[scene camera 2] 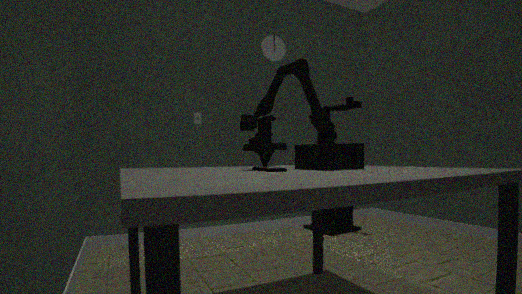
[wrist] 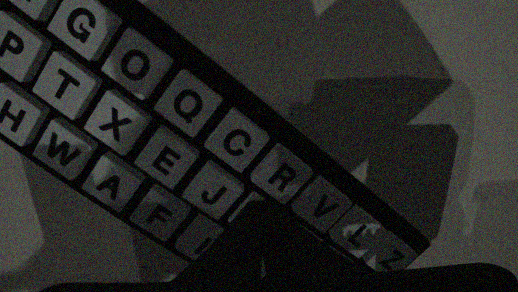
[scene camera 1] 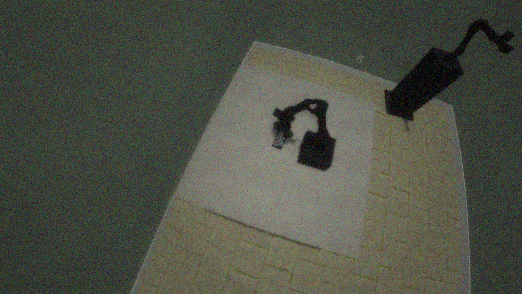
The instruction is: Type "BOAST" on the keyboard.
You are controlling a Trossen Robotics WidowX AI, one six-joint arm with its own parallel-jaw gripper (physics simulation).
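Frame: origin at the arm's base, x ahead, y right, z down, level; metres.
Seen in the pictures: gripper, fingertip midpoint: (wrist: 259,211) (scene camera 1: 283,131); arm's base, link origin: (scene camera 2: 325,144) (scene camera 1: 320,144).
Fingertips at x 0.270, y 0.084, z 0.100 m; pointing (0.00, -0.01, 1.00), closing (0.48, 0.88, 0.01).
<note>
Offsets run from my fingertips to a thing's middle. Level surfaces: height alone.
The dark keyboard {dx +0.004, dy -0.035, dz +0.003 m} (scene camera 1: 277,143) (scene camera 2: 276,169) (wrist: 245,95) lies on the white table, slanted across the wrist view with light letter keys. The O key {dx +0.030, dy -0.062, dz -0.002 m} (wrist: 135,65) is at the upper left, the T key {dx +0.013, dy -0.081, dz -0.002 m} (wrist: 67,85) left of it and lower, and the A key {dx -0.013, dy -0.055, dz -0.002 m} (wrist: 110,185) in the lower row. The B and S keys do not show in the wrist view. My gripper (scene camera 2: 265,165) (wrist: 259,211) is shut and empty, pointing down. Its tips appear to reach the keyboard, over a mostly hidden key right of the J key {dx +0.001, dy -0.020, dz -0.002 m} (wrist: 214,193). Whether that key is pressed cannot be told.
My arm's black base (scene camera 1: 317,151) (scene camera 2: 330,156) stands on the white table {dz +0.012 m} (scene camera 1: 240,175) (scene camera 2: 175,182) close to the keyboard. Another arm (scene camera 1: 480,25) stands beyond the table on a tall black pedestal (scene camera 1: 425,82). The gripper's dark shadows fall across the keyboard and table.
</note>
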